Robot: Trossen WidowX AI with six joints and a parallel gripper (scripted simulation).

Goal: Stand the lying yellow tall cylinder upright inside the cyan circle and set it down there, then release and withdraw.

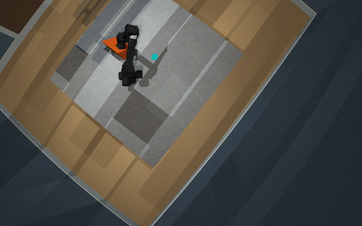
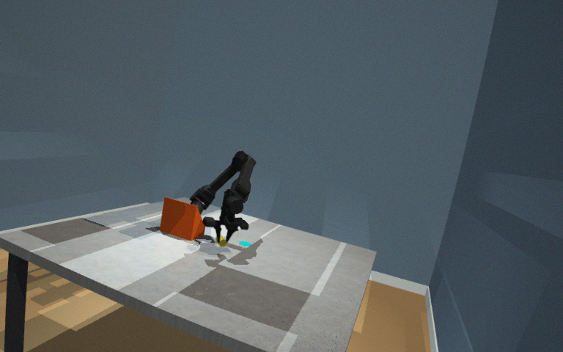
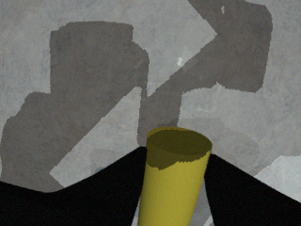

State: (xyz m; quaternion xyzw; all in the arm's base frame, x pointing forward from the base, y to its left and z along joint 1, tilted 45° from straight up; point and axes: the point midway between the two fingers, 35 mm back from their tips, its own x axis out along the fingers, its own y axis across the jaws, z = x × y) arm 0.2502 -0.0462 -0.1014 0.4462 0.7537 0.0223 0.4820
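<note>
The cyan circle is 20 mm behind my gripper tip, 260 mm to the left of it and 70 mm below it. Also, from my gripper tip: yellow tall cylinder: 20 mm behind, 10 mm to the left.
</note>
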